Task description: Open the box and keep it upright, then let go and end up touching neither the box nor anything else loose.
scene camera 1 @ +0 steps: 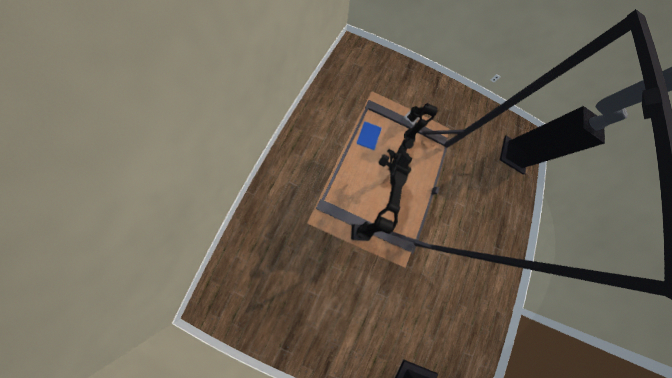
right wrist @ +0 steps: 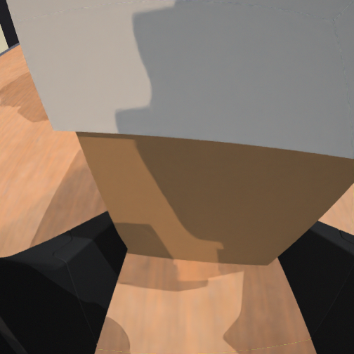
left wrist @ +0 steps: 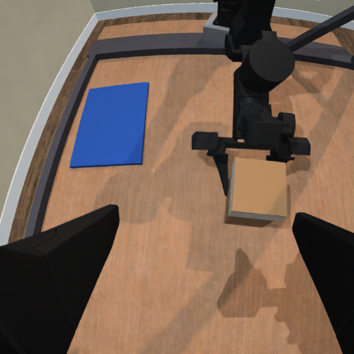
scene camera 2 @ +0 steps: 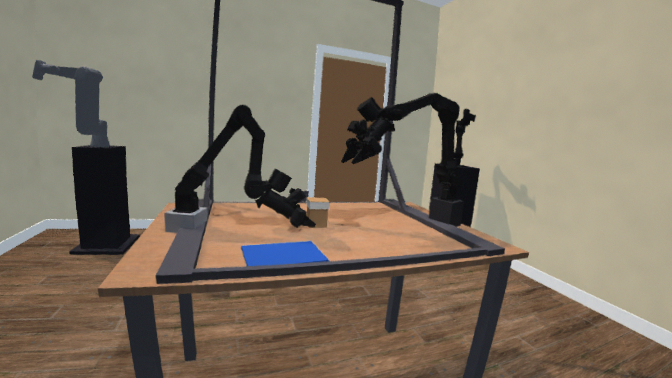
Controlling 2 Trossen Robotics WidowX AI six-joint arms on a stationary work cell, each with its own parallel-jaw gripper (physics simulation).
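Seen in the pictures: left gripper, fingertip midpoint: (scene camera 2: 346, 162); right gripper, fingertip midpoint: (scene camera 2: 312, 222); left arm's base at its link origin: (scene camera 1: 361, 232) (scene camera 2: 447, 199); right arm's base at its link origin: (scene camera 1: 411, 117) (scene camera 2: 186, 210).
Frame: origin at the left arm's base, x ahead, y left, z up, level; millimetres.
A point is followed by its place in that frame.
The box stands upright on the table, with a brown body (scene camera 2: 317, 219) @(x 508, y -217, z -78 mm) (left wrist: 244, 220) (right wrist: 235, 200) and a closed lid (scene camera 2: 318, 204) @(x 510, y -214, z -22 mm) (left wrist: 260, 187) (right wrist: 225, 90) that has a tan top and a pale grey rim. My right gripper (scene camera 2: 312, 224) @(x 503, y -251, z -101 mm) (right wrist: 200, 213) is shut on the lower body, one finger on each side; in the left wrist view one of its fingers is hidden behind the box. My left gripper (scene camera 2: 349, 161) @(x 447, y -151, z 134 mm) (left wrist: 208, 218) is open and empty, above and apart from the box, up and to the right of it in scene camera 2. The box cannot be made out in scene camera 1.
A flat blue mat (scene camera 1: 369, 136) @(x 730, y -55, z -100 mm) (scene camera 2: 284, 253) @(x 741, y -49, z -100 mm) (left wrist: 112, 125) lies on the table (scene camera 2: 390, 240) @(x 369, y 12, z -109 mm). Dark frame rails (scene camera 2: 325, 266) @(x 704, y 86, z -92 mm) (left wrist: 150, 44) run along the table's edges. Upright posts (scene camera 2: 214, 100) @(x 733, y -702, z 342 mm) of the frame rise at the back in scene camera 2.
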